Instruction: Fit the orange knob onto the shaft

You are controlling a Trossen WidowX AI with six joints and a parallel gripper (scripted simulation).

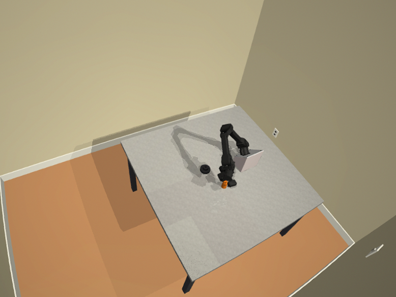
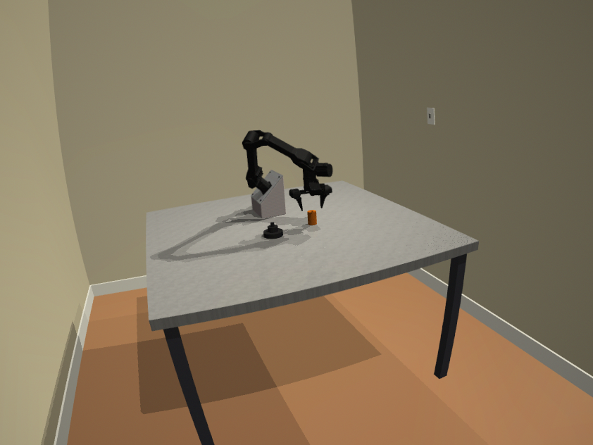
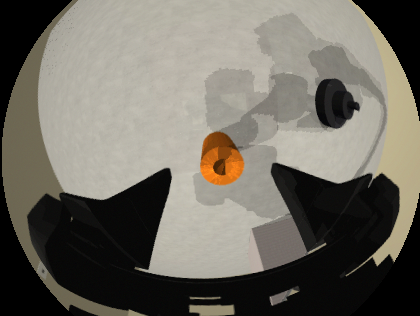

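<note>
Right now my gripper tip is 4 cm above the orange knob. Round my gripper tip: dark round pedestal: 8 cm ahead, 20 cm to the right, 4 cm below.
</note>
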